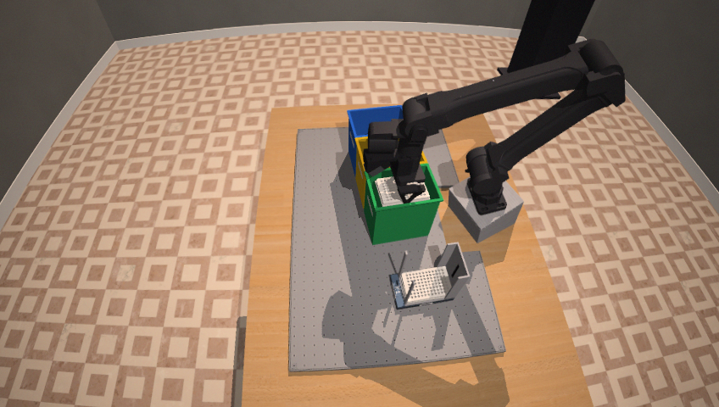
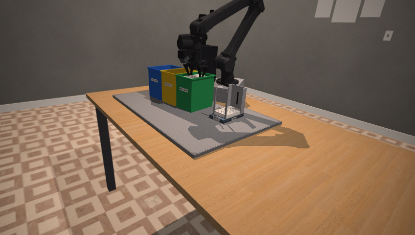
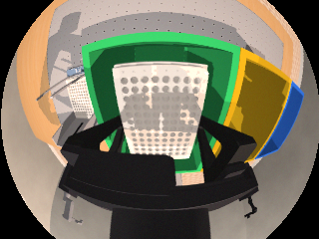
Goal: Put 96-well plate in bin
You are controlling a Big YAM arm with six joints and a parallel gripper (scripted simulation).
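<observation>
Right now the white 96-well plate is right at my hand. From my hand the other things lie so: yellow bin (13 cm to the right, 8 cm below, 1 cm ahead); blue bin (26 cm to the right, 8 cm below, 1 cm ahead); green bin (8 cm below).
</observation>
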